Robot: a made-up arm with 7 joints. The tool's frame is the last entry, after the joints. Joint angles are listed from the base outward. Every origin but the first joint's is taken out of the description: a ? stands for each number. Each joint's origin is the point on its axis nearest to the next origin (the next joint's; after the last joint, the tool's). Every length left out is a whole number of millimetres.
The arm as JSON. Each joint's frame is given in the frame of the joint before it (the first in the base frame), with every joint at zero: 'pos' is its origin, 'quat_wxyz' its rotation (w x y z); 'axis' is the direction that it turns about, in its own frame. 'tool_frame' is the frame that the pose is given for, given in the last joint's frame.
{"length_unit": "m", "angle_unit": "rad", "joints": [
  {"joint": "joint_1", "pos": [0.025, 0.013, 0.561], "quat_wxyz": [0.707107, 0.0, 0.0, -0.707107], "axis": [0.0, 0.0, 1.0]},
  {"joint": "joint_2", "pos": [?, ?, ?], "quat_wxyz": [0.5, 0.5, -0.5, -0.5], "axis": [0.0, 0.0, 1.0]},
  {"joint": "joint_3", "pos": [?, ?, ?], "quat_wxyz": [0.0, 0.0, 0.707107, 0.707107], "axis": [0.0, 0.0, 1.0]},
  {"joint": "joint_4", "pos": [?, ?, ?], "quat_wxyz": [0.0, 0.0, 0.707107, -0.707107], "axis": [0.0, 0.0, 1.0]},
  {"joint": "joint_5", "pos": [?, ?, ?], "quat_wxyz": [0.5, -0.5, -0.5, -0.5], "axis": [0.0, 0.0, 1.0]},
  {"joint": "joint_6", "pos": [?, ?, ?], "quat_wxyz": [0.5, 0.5, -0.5, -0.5], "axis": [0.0, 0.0, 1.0]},
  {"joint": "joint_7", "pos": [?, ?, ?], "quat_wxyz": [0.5, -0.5, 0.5, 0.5], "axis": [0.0, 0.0, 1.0]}
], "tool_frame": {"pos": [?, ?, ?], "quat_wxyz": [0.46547, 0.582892, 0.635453, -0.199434]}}
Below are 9 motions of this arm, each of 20 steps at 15 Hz.
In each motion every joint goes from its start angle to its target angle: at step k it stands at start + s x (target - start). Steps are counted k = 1, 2, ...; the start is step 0. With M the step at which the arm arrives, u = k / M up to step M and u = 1 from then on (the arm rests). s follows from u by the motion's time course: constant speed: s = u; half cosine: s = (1 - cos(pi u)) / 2; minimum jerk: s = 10 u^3 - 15 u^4 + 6 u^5.
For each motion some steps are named. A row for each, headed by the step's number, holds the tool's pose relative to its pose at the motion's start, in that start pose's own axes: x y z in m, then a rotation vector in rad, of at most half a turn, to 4 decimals.
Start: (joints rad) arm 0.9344 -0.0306 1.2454 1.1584 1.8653 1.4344 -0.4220
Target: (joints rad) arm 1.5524 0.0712 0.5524 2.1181 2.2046 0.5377 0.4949
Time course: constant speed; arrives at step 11
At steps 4, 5, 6, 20:
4: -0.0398 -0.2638 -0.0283 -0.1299 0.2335 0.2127
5: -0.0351 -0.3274 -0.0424 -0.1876 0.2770 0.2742
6: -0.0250 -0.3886 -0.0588 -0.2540 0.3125 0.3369
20: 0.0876 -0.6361 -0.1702 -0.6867 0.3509 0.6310

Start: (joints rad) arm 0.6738 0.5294 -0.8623 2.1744 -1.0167 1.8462 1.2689
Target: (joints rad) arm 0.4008 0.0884 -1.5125 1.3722 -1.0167 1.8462 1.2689
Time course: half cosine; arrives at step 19
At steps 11, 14, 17, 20:
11: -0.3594 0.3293 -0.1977 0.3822 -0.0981 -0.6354
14: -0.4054 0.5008 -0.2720 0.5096 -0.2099 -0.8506
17: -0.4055 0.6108 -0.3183 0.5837 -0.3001 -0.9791
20: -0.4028 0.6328 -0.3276 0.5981 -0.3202 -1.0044

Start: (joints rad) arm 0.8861 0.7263 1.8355 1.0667 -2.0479 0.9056 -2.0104
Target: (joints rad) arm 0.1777 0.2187 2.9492 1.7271 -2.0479 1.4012 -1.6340
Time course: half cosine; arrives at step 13
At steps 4, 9, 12, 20:
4: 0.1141 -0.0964 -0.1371 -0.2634 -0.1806 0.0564
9: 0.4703 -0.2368 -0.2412 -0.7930 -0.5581 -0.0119
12: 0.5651 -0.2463 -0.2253 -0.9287 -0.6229 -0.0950
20: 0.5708 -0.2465 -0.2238 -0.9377 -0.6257 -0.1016

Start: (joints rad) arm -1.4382 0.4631 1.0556 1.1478 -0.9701 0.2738 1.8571
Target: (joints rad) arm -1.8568 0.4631 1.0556 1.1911 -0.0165 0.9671 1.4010
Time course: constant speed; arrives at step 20
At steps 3, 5, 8, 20:
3: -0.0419 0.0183 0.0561 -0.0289 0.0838 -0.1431
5: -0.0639 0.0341 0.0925 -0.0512 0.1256 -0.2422
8: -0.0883 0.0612 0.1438 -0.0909 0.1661 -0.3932
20: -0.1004 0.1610 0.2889 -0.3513 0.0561 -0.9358

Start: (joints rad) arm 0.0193 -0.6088 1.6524 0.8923 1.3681 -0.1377 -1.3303
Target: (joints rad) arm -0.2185 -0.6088 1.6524 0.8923 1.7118 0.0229 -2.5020
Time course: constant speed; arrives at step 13
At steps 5, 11, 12, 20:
5: 0.0198 0.0641 -0.0408 0.2112 -0.1555 0.1155
11: 0.0477 0.1313 -0.0867 0.4464 -0.3177 0.2843
12: 0.0527 0.1415 -0.0939 0.4848 -0.3415 0.3146
20: 0.0577 0.1514 -0.1011 0.5231 -0.3644 0.3452

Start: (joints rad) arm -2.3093 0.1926 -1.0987 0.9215 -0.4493 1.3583 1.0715
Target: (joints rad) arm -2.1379 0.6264 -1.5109 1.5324 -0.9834 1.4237 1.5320
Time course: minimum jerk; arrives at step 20
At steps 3, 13, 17, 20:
3: -0.0022 0.0001 0.0133 -0.0132 0.0279 -0.0095
13: 0.0917 0.0537 0.3975 -0.4233 0.8973 -0.2048
17: 0.1831 0.0820 0.4886 -0.5549 1.1707 -0.2248
20: 0.1968 0.0858 0.4988 -0.5723 1.2063 -0.2258

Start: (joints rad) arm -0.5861 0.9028 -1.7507 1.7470 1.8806 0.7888 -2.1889
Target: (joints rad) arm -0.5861 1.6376 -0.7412 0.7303 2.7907 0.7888 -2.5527
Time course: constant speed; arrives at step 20
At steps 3, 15, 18, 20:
3: -0.0384 -0.1193 -0.1597 -0.1718 -0.0247 0.0501
15: 0.3033 -0.6674 -0.5965 -0.6777 -0.5271 0.0293
18: 0.4873 -0.7587 -0.6042 -0.7184 -0.7355 -0.0083
20: 0.6164 -0.7984 -0.5803 -0.7206 -0.8865 -0.0333

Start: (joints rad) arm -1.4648 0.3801 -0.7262 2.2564 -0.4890 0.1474 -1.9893
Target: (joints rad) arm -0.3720 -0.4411 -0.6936 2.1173 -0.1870 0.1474 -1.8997
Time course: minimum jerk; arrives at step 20
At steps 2, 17, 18, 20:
2: 0.0057 0.0047 0.0007 -0.0035 0.0049 -0.0122
17: 0.4465 0.0654 -0.1291 -0.5851 0.9365 -1.1608
18: 0.4463 0.0618 -0.1334 -0.5993 0.9602 -1.1761
20: 0.4461 0.0601 -0.1353 -0.6061 0.9715 -1.1833

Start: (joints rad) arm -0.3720 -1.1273 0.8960 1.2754 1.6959 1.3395 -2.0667
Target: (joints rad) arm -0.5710 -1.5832 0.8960 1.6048 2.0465 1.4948 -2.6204
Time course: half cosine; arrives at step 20
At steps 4, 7, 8, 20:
4: -0.0222 0.0002 0.0253 0.0836 -0.0257 0.0502
7: -0.0700 -0.0048 0.0661 0.2338 -0.0751 0.1516
8: -0.0917 -0.0088 0.0801 0.2929 -0.0955 0.1961
20: -0.3237 -0.0922 0.1183 0.7585 -0.2535 0.6751

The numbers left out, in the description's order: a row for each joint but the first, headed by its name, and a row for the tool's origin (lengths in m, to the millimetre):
joint_2: -0.012 -0.028 0.0
joint_3: -0.02 0.212 0.0
joint_4: 0.045 0.01 0.0
joint_5: -0.139 0.527 0.0
joint_6: 0.004 0.026 0.0
joint_7: 0.15 0.214 0.0
tool: 0.004 0.019 0.0

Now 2 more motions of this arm.
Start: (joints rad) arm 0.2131 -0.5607 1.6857 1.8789 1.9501 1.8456 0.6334
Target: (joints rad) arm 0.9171 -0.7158 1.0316 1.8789 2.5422 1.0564 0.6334
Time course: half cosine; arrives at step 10
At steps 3, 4, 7, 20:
3: -0.0009 -0.0411 -0.0590 0.0041 0.0032 0.1710
4: 0.0070 -0.0663 -0.1046 -0.0006 -0.0064 0.2871
7: 0.0811 -0.1227 -0.2697 -0.0744 -0.1041 0.6485
20: 0.1394 -0.1324 -0.3456 -0.1472 -0.1814 0.7977

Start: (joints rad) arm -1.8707 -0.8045 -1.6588 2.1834 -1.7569 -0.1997 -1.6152
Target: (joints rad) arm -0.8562 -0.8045 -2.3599 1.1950 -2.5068 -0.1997 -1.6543
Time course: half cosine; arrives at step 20
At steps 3, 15, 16, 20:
3: -0.0559 0.0023 0.0597 0.0480 0.0881 0.0275
15: -0.0883 -0.1243 1.0800 1.0586 1.2658 0.0565
16: -0.0487 -0.1472 1.1242 1.1348 1.3303 0.0354
20: 0.0320 -0.1946 1.1929 1.2785 1.4473 -0.0112

